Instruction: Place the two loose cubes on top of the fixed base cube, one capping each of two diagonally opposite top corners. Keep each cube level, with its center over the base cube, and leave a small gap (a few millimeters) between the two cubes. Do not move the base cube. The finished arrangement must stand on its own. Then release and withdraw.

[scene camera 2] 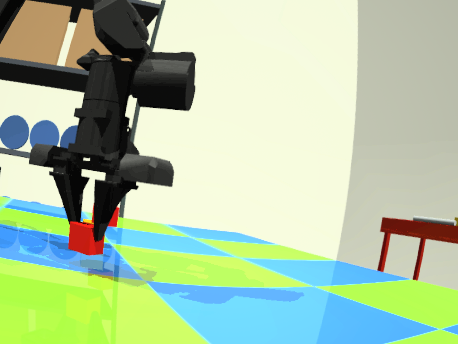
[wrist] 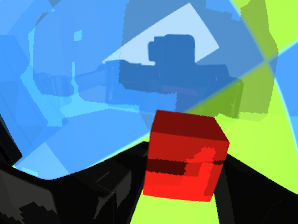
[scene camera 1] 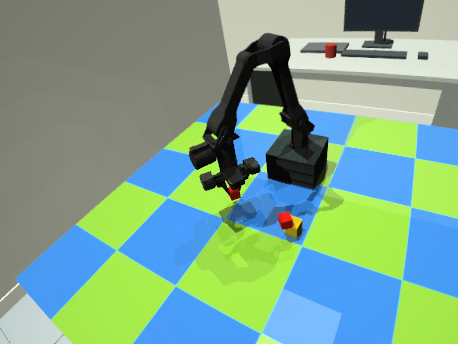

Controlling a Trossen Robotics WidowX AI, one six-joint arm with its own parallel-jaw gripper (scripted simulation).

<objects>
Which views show my gripper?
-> Scene camera 2, the wrist view and scene camera 1: all of them.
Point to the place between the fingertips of my gripper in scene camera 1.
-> At 233, 192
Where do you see a red cube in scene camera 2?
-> At 81, 236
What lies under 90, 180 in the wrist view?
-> My gripper.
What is my gripper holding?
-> A red cube.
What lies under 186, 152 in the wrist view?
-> A red cube.
</objects>
